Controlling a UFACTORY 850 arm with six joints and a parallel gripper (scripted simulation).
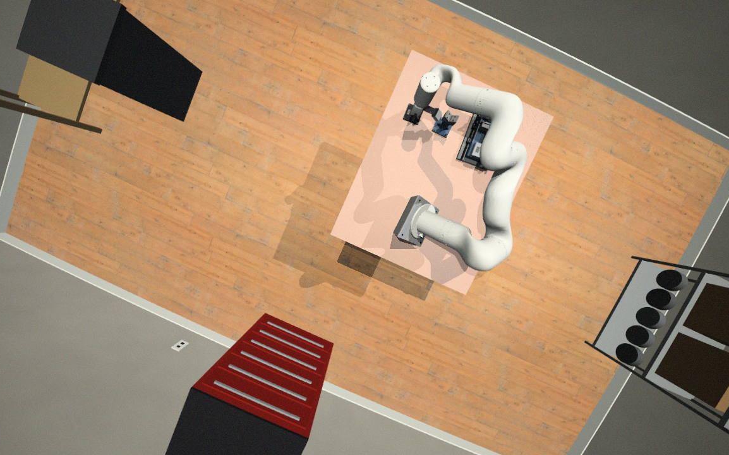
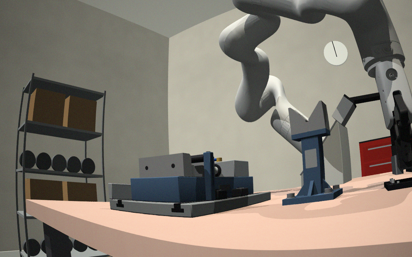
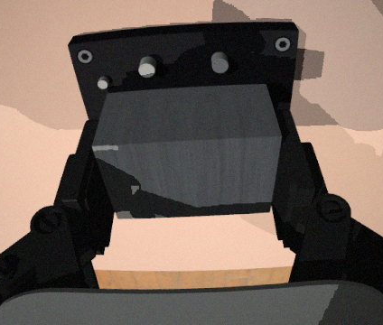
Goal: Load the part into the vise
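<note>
My gripper is now 10 mm to the right of the black infeed plate and 40 mm above it. The rest, counted from my hand: vise 40 mm ahead, 390 mm to the right, 10 mm below; work stop rod 100 mm ahead, 340 mm to the right, 40 mm above; part 20 mm below.
</note>
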